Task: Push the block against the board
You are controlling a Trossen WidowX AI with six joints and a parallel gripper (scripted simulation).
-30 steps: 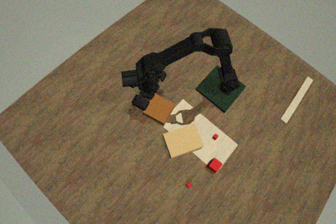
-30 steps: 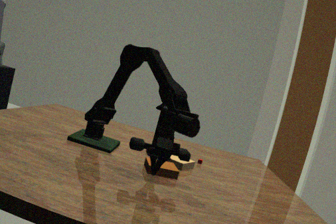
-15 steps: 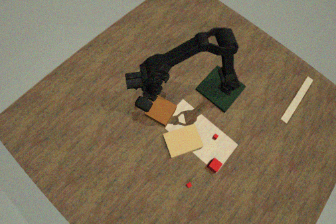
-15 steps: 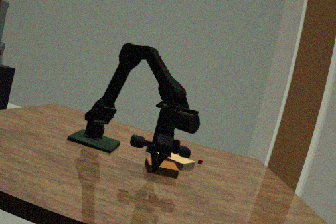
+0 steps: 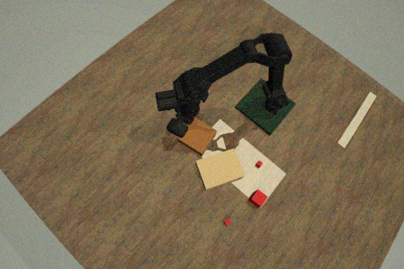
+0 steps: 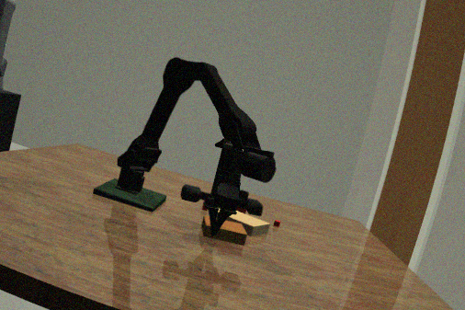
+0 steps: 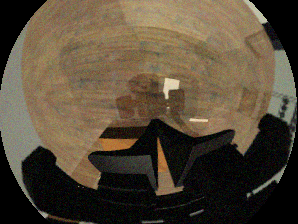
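Now: gripper tip 20 mm short of the brown square block and 70 mm to the right of it. The rest, counted from my gripper tip: tan board 70 mm ahead, 200 mm to the left.
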